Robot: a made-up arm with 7 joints.
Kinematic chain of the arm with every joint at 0, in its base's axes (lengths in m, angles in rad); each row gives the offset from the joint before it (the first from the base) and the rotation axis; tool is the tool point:
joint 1: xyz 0 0.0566 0 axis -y
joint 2: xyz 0 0.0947 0 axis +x
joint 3: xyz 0 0 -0.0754 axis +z
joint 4: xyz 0 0 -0.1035 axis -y
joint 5: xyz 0 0 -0.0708 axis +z
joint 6: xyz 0 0 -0.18 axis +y
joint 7: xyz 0 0 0 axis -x
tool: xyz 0 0 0
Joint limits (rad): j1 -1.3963..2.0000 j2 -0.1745..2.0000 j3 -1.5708..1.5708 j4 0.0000..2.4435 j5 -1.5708..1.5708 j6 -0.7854..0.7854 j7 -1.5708..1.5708
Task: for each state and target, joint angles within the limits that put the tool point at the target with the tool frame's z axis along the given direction. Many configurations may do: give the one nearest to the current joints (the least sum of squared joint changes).
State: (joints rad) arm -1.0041 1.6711 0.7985 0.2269 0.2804 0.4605 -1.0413
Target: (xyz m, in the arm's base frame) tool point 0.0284 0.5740 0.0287 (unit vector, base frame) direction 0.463 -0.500 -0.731
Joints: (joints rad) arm -0.7802 1.4836 1.5708 0.3122 -0.1891 0.1540 -1.0035
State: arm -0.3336 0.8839 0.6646 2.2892 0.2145 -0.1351 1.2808
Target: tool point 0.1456 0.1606 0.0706 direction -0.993 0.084 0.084
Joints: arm -0.2442 1.3569 0.6938 2.4416 -0.4831 0.3933 0.8169
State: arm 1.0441 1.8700 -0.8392 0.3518 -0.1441 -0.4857 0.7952
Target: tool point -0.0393 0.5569 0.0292 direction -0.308 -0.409 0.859
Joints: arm 1.9132 2.0000 -1.2954 0.6395 -0.4307 -0.4646 1.2892
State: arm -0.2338 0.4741 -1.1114 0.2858 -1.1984 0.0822 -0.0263
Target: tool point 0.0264 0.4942 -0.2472 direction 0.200 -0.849 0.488
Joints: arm -0.0735 1.1228 -1.0170 0.3440 -1.1638 -0.0347 0.4002
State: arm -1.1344 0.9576 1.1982 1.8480 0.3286 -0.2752 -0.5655
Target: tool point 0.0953 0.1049 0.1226 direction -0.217 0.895 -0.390
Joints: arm -0.6608 1.7812 1.5708 2.4417 0.3148 -0.0511 -0.0550
